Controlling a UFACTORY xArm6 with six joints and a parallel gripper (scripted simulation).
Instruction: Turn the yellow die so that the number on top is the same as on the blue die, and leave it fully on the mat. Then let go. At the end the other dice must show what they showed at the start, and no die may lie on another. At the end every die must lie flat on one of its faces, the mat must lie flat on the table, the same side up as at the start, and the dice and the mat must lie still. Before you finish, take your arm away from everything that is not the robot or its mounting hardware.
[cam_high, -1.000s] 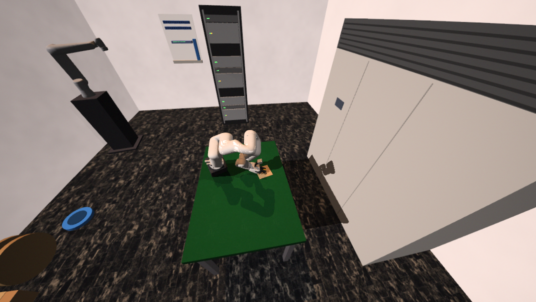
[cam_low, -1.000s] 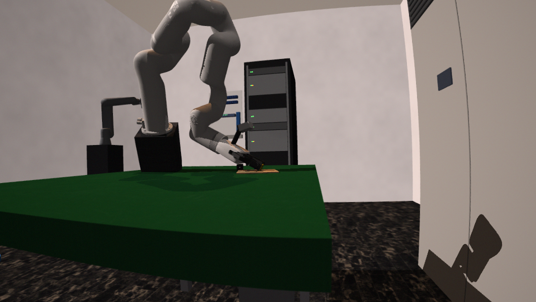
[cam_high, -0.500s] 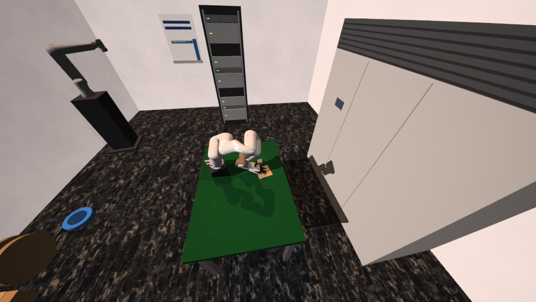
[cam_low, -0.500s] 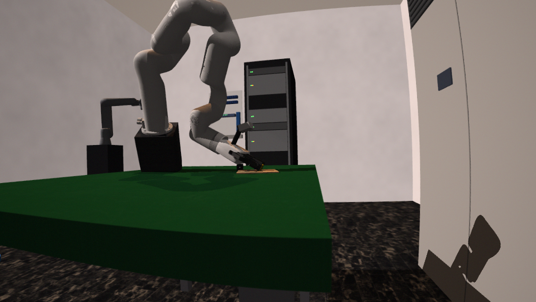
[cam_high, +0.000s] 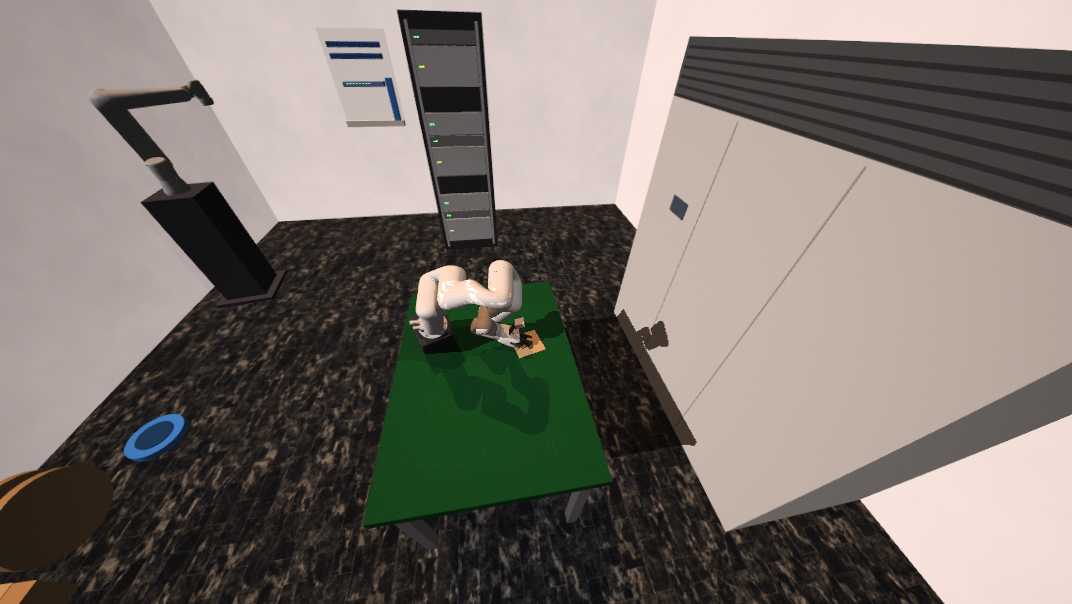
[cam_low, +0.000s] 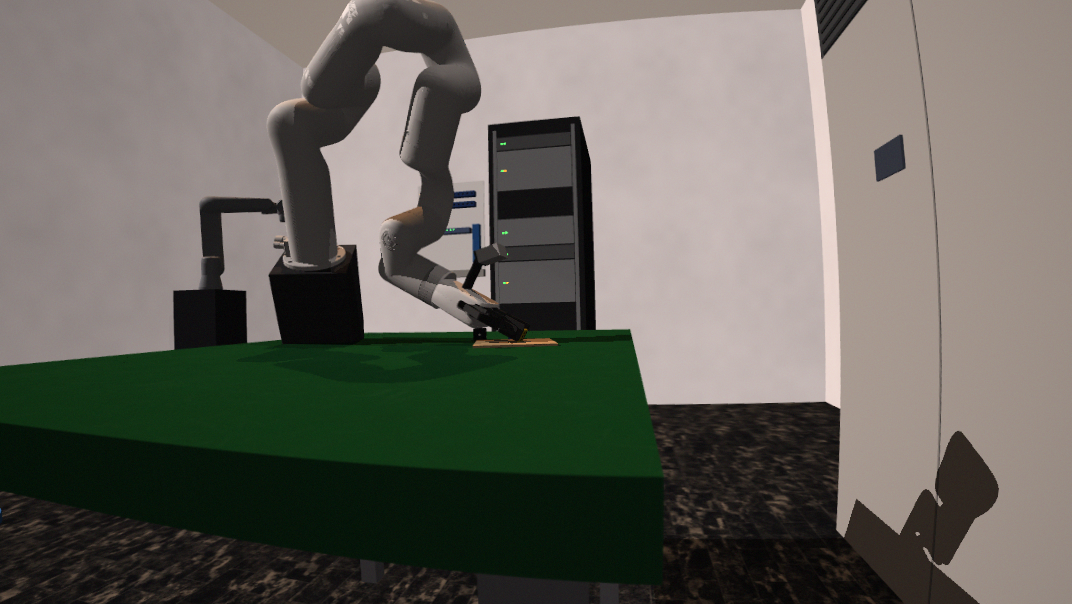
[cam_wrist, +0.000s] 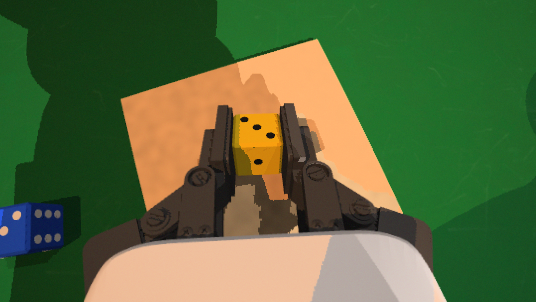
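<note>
Right now the mat is 3 cm below my hand. Round my hand: black die (11 cm to the left, 8 cm behind, 2 cm below); then yellow die (1 cm below, 1 cm ahead); then blue die (13 cm to the left, 2 cm below, 1 cm behind).
</note>
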